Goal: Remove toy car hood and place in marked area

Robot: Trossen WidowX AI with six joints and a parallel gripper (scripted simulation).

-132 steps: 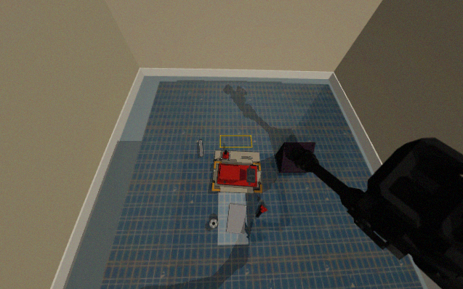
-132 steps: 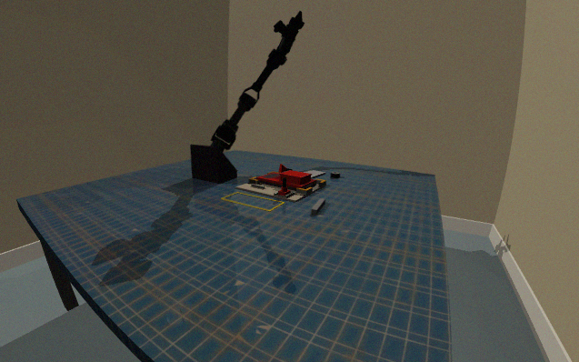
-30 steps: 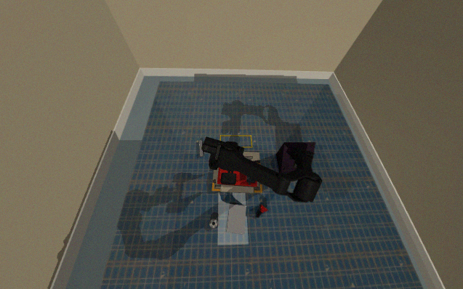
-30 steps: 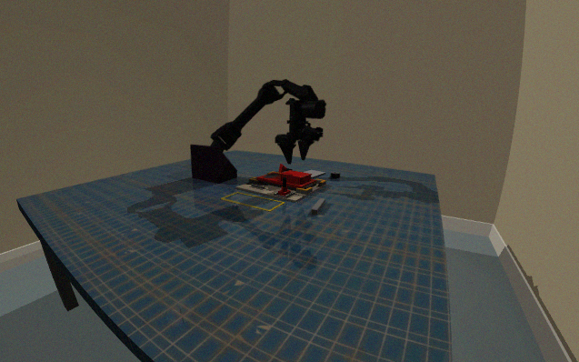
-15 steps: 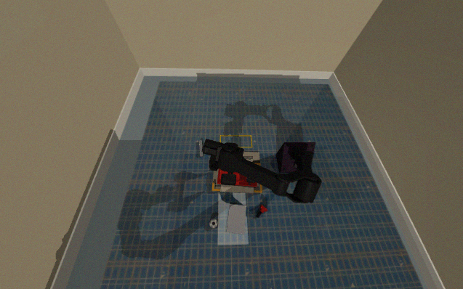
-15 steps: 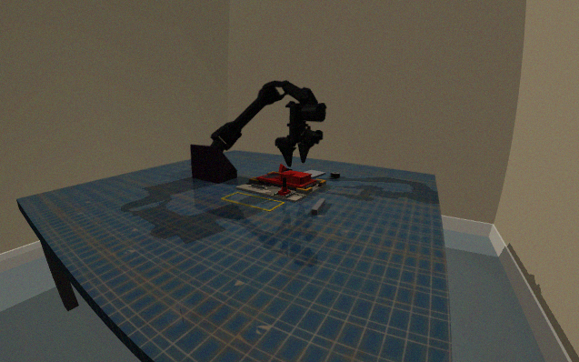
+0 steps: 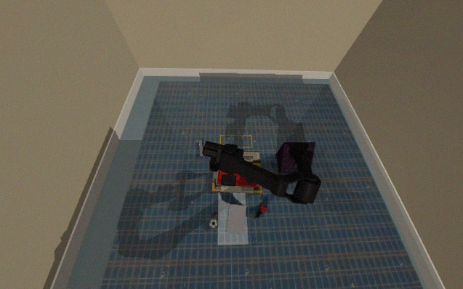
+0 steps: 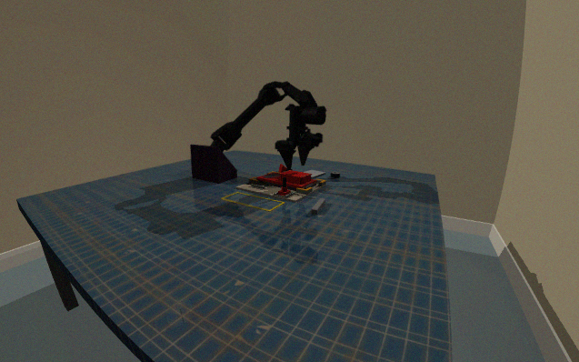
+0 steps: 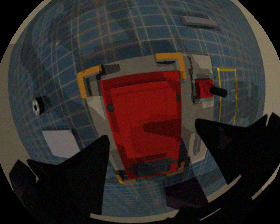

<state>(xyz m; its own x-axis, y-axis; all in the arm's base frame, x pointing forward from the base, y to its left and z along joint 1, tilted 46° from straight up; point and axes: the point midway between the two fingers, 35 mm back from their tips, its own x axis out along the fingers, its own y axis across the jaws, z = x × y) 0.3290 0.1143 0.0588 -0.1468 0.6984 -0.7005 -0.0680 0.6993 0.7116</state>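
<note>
My gripper tip is now 3 cm above the hood. From my gripper tip the other things lie so: grey bar (18 cm ahead, 13 cm to the right, 7 cm below).
</note>
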